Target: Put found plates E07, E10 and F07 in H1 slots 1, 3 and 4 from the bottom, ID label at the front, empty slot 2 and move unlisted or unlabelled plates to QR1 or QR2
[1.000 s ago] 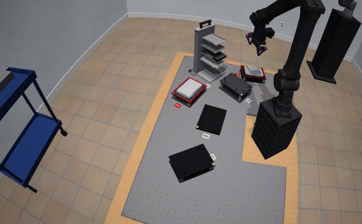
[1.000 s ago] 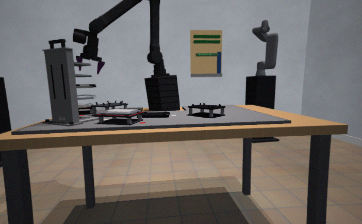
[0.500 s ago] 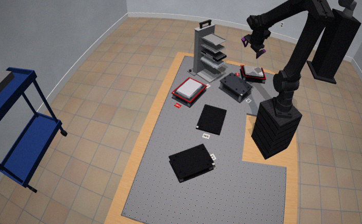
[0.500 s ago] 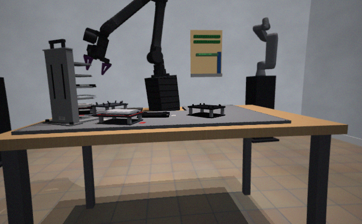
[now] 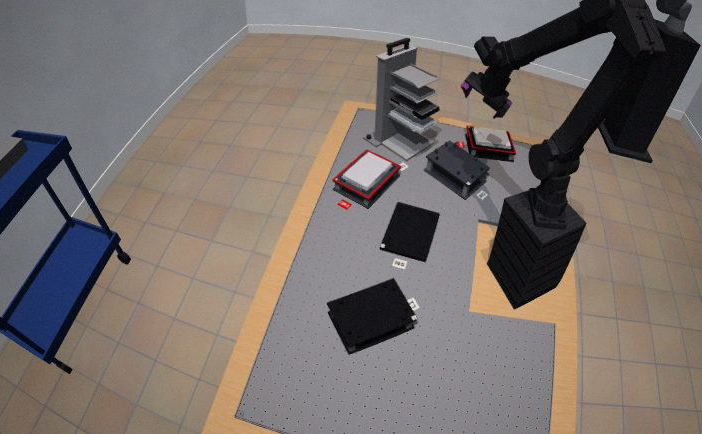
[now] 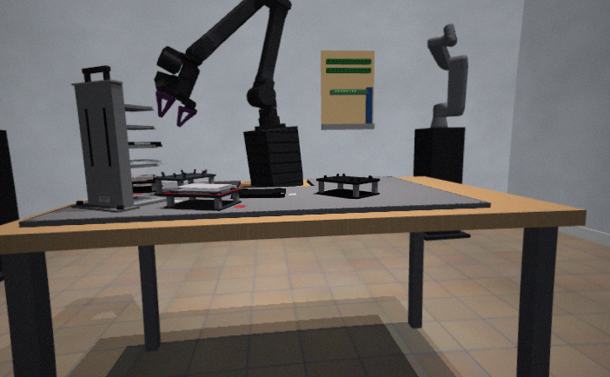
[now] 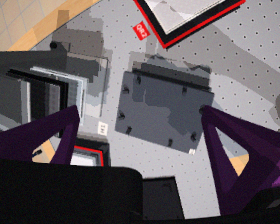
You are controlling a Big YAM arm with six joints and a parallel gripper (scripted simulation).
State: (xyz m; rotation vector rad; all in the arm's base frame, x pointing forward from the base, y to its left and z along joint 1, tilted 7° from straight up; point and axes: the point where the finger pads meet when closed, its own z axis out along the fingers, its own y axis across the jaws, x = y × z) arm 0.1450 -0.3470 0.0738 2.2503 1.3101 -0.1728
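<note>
Now: hand 19 cm short of the dark plate, 7 cm to the left of it and 8 cm above it. From my hand the other things lie so: RG label 4 cm behind, 11 cm to the left, 25 cm below; then QR2 label 2 cm ahead, 12 cm to the right, 25 cm below; then regrip nest 4 cm ahead, 4 cm to the left, 19 cm below.
</note>
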